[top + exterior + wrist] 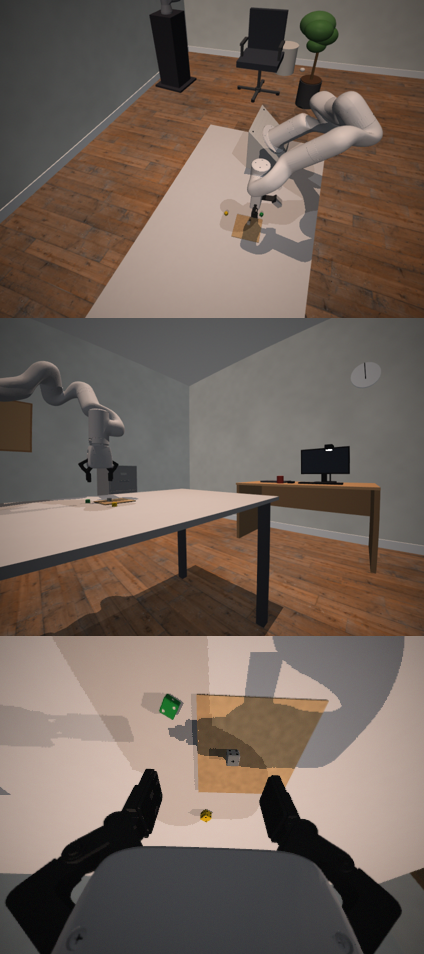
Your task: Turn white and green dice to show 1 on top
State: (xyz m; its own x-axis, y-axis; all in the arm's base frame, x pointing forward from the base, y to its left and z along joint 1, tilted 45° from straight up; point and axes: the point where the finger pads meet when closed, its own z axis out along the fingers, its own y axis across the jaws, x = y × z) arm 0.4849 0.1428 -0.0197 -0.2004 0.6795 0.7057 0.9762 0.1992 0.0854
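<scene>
My hand is 100 mm above the green die, 50 mm past it and 20 mm to the right of it. The rest, counted from my hand: mat: 100 mm below, 60 mm ahead, 20 mm to the right; white die: 90 mm below, 30 mm ahead, 20 mm to the right; yellow die: 150 mm to the right, 100 mm below, 30 mm ahead.
</scene>
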